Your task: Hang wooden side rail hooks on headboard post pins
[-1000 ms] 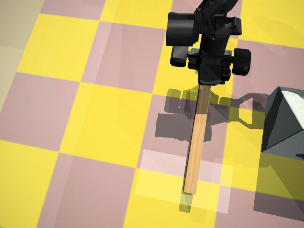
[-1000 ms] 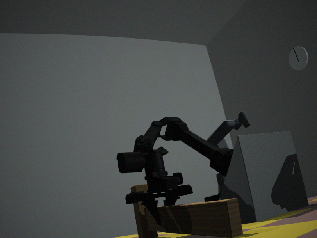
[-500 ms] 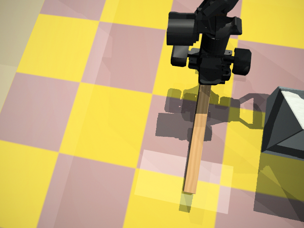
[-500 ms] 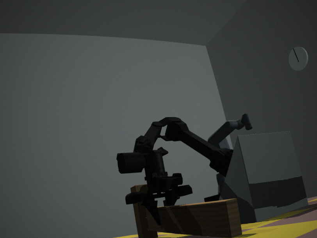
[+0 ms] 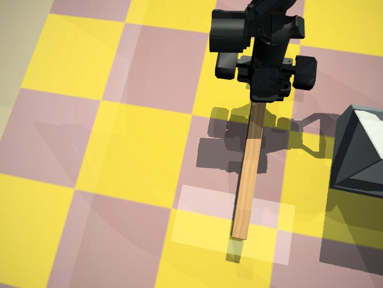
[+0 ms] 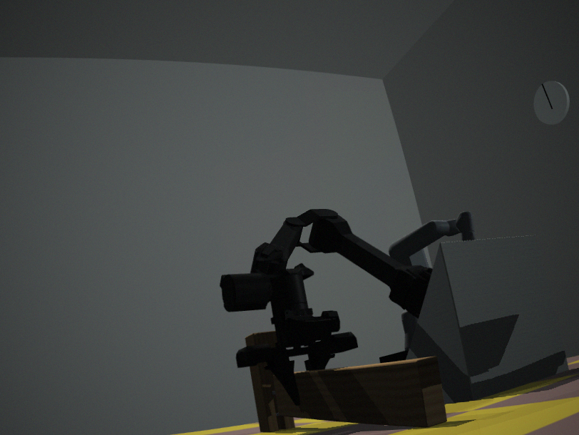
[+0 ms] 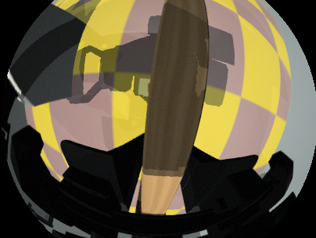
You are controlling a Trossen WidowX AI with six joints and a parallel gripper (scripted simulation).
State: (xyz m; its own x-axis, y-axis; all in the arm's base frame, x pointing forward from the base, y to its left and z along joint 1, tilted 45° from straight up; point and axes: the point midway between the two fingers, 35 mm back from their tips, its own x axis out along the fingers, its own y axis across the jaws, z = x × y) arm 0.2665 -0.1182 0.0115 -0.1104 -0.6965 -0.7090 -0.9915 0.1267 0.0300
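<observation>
My gripper tip is now 15 cm to the left of the dark wooden headboard post, 4 cm below it and 1 cm past it.
</observation>
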